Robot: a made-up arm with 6 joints. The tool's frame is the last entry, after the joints.
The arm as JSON. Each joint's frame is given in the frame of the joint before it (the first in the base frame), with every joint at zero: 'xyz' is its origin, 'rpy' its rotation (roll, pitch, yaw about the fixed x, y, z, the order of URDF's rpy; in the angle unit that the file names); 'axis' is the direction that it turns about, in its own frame. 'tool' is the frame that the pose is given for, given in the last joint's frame.
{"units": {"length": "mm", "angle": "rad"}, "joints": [
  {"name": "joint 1", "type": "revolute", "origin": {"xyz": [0.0, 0.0, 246.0], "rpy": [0.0, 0.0, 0.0]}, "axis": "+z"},
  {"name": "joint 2", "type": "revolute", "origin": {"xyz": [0.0, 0.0, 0.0], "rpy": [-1.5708, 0.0, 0.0]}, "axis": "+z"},
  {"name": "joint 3", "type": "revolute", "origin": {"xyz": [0.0, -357.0, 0.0], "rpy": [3.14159, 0.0, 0.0]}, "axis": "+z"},
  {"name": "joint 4", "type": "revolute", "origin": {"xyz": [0.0, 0.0, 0.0], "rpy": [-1.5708, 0.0, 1.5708]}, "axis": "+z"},
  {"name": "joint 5", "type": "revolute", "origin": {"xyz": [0.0, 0.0, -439.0], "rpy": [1.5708, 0.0, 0.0]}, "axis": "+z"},
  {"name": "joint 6", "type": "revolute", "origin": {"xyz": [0.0, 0.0, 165.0], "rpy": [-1.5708, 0.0, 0.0]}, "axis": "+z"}
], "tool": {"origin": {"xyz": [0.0, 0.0, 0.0], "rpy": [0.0, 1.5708, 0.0]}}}
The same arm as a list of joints. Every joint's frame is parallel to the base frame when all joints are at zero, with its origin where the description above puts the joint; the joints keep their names.
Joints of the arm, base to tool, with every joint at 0 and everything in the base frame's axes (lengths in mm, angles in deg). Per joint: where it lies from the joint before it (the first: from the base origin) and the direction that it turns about. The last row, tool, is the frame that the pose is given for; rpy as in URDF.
joint 1: origin 0 0 246 axis +z
joint 2: origin 0 0 0 axis +y
joint 3: origin 0 0 357 axis -y
joint 4: origin 0 0 0 axis -x
joint 5: origin 439 0 0 axis -y
joint 6: origin 0 -165 0 axis -x
tool: origin 0 0 0 rpy 0 0 0

